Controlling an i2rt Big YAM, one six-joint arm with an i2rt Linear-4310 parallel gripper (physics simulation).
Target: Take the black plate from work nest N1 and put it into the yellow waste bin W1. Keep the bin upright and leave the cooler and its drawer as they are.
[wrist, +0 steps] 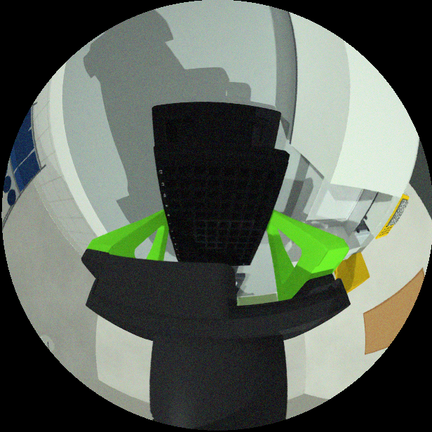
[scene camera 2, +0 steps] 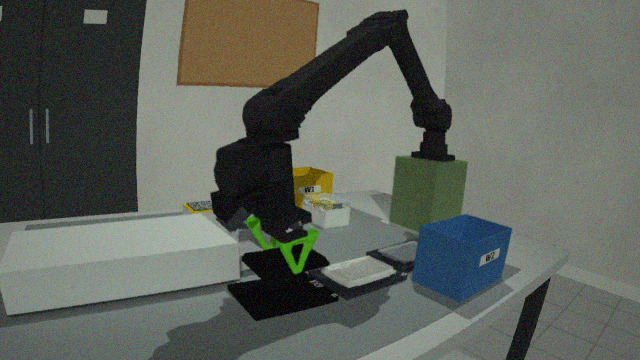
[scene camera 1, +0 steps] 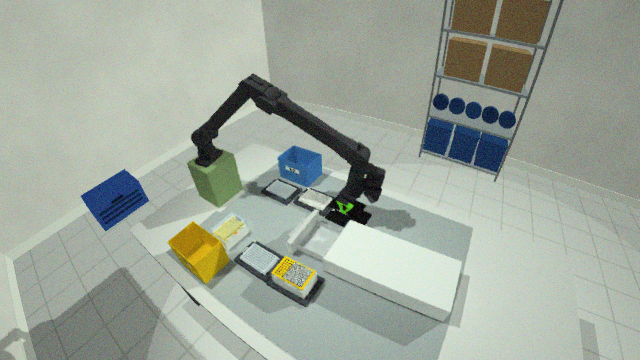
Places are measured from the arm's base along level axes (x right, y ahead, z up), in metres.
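Pixels of known places: gripper, fingertip midpoint: [scene camera 2: 283, 263] [scene camera 1: 347, 206]; arm's base at its link origin: [scene camera 2: 433, 158] [scene camera 1: 209, 158].
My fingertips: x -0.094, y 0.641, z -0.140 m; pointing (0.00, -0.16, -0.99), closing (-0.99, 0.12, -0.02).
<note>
For each thing: its top centre in the pictures, then the offset to it from my fingertips.
- black plate at its top centre: [scene camera 2: 285, 255] [scene camera 1: 347, 203] dx +0.000, dy -0.003, dz +0.015 m
- black work nest N1 at its top centre: [scene camera 2: 282, 288] [scene camera 1: 348, 214] dx -0.003, dy +0.005, dz -0.047 m
- yellow waste bin W1 at its top centre: [scene camera 2: 299, 171] [scene camera 1: 193, 241] dx +0.449, dy -0.421, dz +0.055 m
- white plate at its top centre: [scene camera 2: 359, 267] [scene camera 1: 315, 197] dx -0.035, dy -0.167, dz -0.038 m
- grey plate at its top centre: [scene camera 2: 409, 249] [scene camera 1: 281, 188] dx -0.035, dy -0.348, dz -0.045 m
- blue bin W2 at its top centre: [scene camera 2: 469, 227] [scene camera 1: 299, 155] dx -0.190, dy -0.323, dz +0.055 m
- white box at its top centre: [scene camera 2: 326, 198] [scene camera 1: 227, 224] dx +0.293, dy -0.396, dz +0.005 m
- light plate at its top centre: [scene camera 1: 258, 256] dx +0.344, dy -0.218, dz -0.038 m
- yellow-topped rack at its top centre: [scene camera 2: 209, 204] [scene camera 1: 293, 271] dx +0.368, dy -0.052, dz +0.012 m
My gripper [scene camera 1: 345, 209] [scene camera 2: 283, 260] [wrist: 217, 214] is shut on the black plate [scene camera 2: 260, 259] [wrist: 220, 195], a green finger on either side. The plate is held level a little above the black work nest N1 [scene camera 2: 280, 302] [wrist: 215, 125], with a gap between them in the scene camera 2 view. In the scene camera 1 view plate and nest merge into one dark patch. The yellow waste bin W1 [scene camera 1: 212, 260] [scene camera 2: 323, 181] [wrist: 353, 272] stands upright at the table's far side from the nest. The white cooler [scene camera 1: 395, 270] [scene camera 2: 125, 250] [wrist: 385, 100] has its drawer [scene camera 1: 322, 237] [wrist: 340, 200] pulled out.
Beside the nest are a white plate [scene camera 1: 315, 198] [scene camera 2: 359, 271], a grey plate [scene camera 1: 281, 190] and blue bin W2 [scene camera 1: 300, 167] [scene camera 2: 460, 260]. A white box [scene camera 1: 230, 231] [scene camera 2: 332, 216] stands by the yellow bin, near a light plate [scene camera 1: 260, 257] and a yellow-topped rack [scene camera 1: 295, 274].
</note>
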